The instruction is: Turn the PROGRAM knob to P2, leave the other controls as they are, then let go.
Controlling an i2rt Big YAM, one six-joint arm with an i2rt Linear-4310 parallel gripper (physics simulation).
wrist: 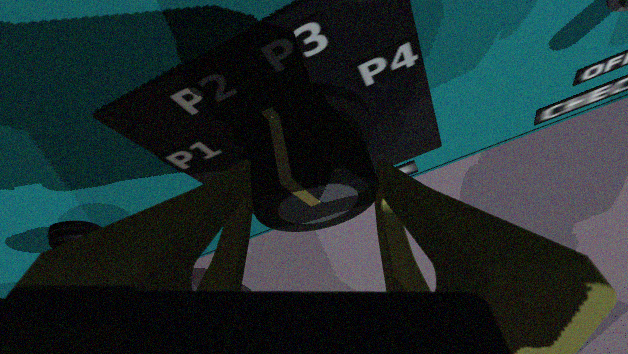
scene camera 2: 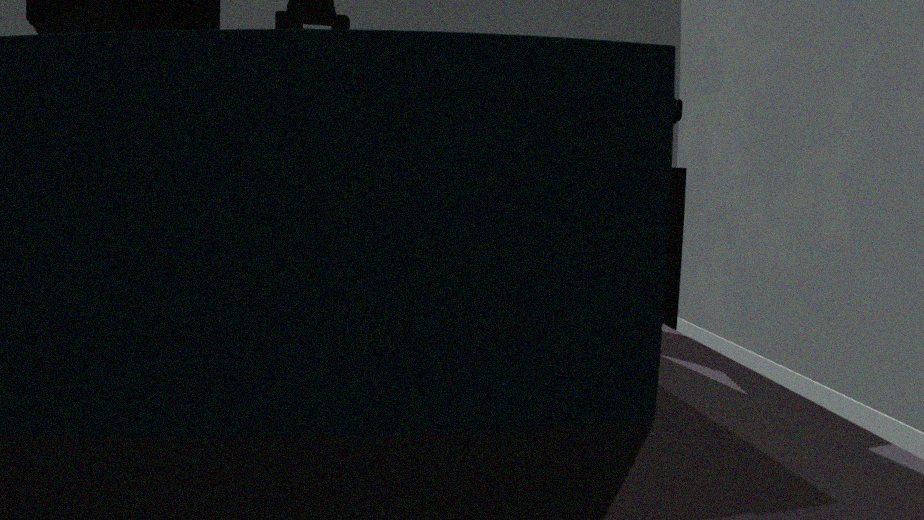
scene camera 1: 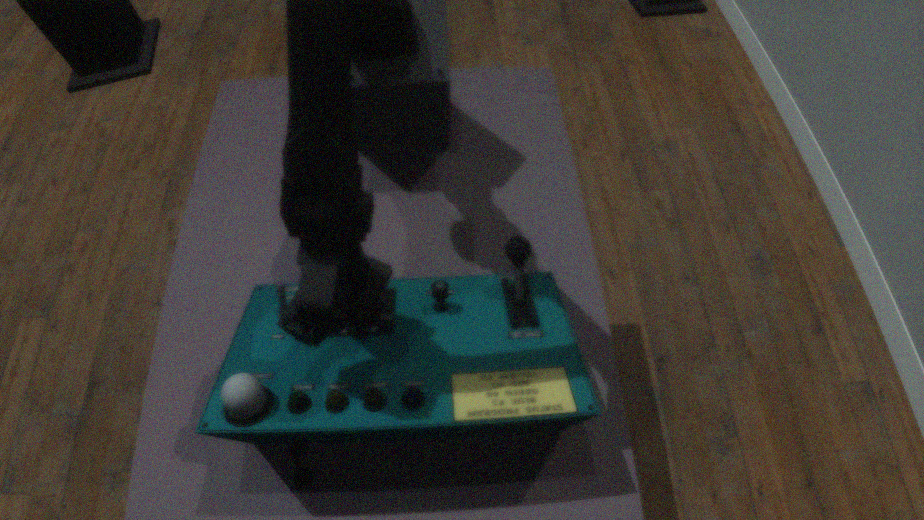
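The black PROGRAM knob stands on its dark dial plate, marked P1 to P4, in the wrist view. Its yellow pointer line runs up and left, on the P2 side of P3; the exact alignment is hard to tell in the shadow. My gripper is shut on the knob, one finger on each side. In scene camera 1 the gripper hides the knob on the left rear of the teal panel. Scene camera 2 shows the dark side of the console; the knob does not show there.
In scene camera 1, a toggle and a black-balled lever stand right of the gripper. A white dome, several small dark buttons and a yellow label line the front. A wall stands at the right.
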